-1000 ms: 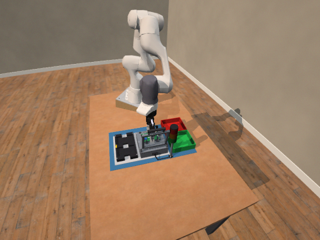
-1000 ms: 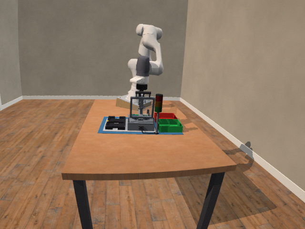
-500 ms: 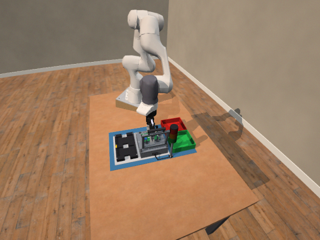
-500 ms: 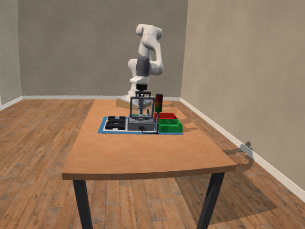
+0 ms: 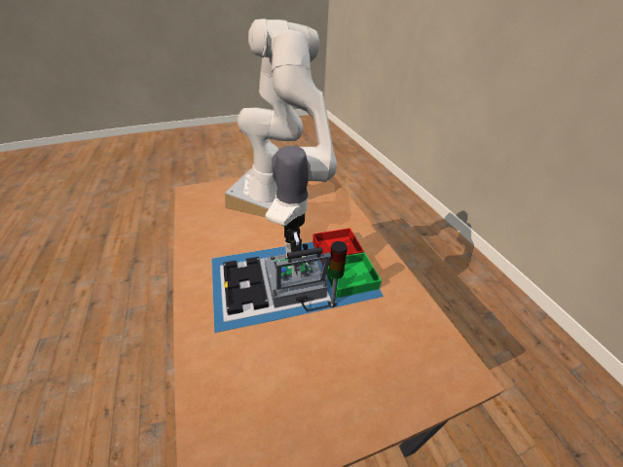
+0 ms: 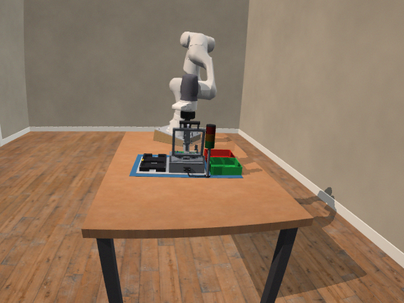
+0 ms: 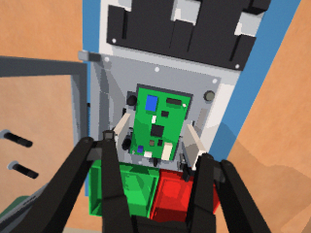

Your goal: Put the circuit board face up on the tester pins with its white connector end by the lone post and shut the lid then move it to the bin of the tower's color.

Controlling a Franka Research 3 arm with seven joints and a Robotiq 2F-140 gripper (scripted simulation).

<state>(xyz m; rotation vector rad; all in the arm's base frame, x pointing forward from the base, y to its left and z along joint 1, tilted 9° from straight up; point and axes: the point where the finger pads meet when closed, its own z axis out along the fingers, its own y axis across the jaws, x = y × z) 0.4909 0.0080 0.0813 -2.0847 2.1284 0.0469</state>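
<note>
The green circuit board is 20 mm below my hand. Round my hand: tester lid (120 mm ahead, 90 mm above); then green bin (50 mm ahead, 200 mm to the left, 80 mm below); then dark plate (10 mm ahead, 10 mm to the left, 30 mm below).
</note>
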